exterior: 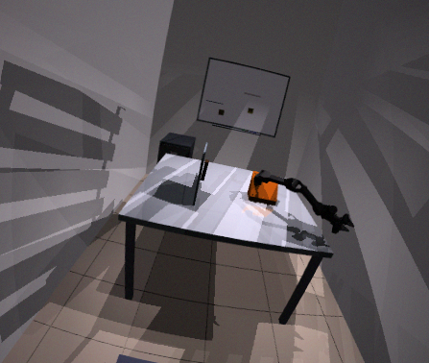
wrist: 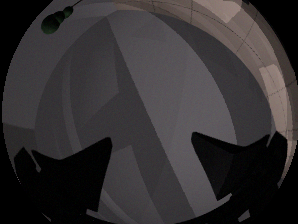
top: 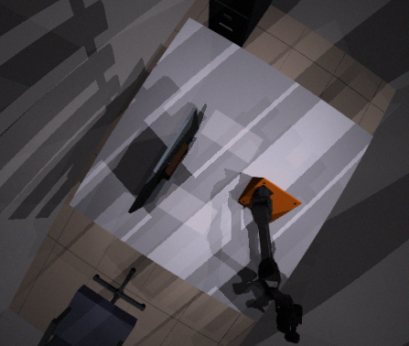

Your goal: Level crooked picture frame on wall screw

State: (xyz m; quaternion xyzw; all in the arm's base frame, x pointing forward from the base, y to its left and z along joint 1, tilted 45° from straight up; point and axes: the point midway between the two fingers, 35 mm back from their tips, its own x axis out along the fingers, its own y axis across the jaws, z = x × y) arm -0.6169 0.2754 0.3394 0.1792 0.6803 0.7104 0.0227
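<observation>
The brown picture frame is 1060 mm ahead of my gripper tip, 290 mm to the right of it and 50 mm above it. Also, from my gripper tip: thin grey wall panel 1070 mm ahead, 280 mm to the right, 40 mm above.
</observation>
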